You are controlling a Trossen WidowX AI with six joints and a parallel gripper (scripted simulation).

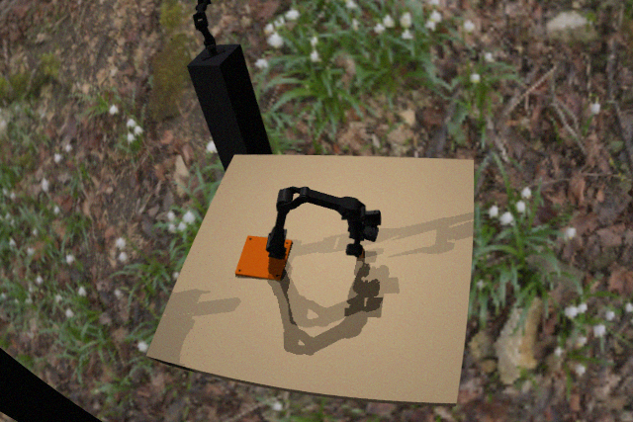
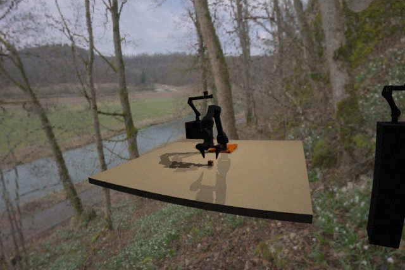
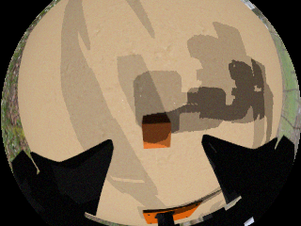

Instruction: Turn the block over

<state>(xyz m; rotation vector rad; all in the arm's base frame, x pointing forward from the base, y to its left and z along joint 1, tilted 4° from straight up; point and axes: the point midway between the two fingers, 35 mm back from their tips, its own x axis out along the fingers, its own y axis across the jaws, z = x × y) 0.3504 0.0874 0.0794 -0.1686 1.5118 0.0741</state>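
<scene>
My gripper tip is now 30 mm above the orange block and 10 mm past it.
</scene>
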